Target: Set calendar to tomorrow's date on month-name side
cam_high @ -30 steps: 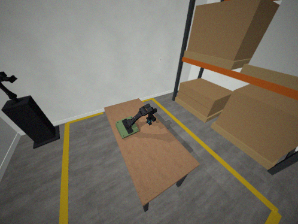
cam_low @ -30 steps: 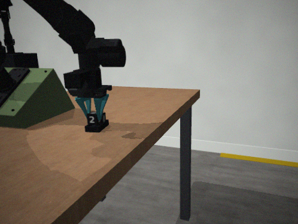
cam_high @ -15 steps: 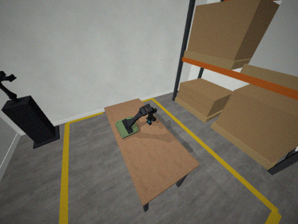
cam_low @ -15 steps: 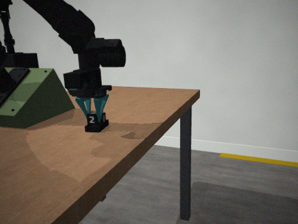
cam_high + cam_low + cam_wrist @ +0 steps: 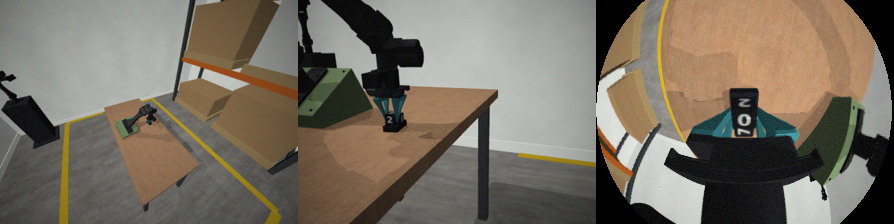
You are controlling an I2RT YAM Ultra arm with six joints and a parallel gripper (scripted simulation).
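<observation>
Right now the black cube is right at my hand. From my hand the other things lie so: black tray (30 mm below, 20 mm to the left).
</observation>
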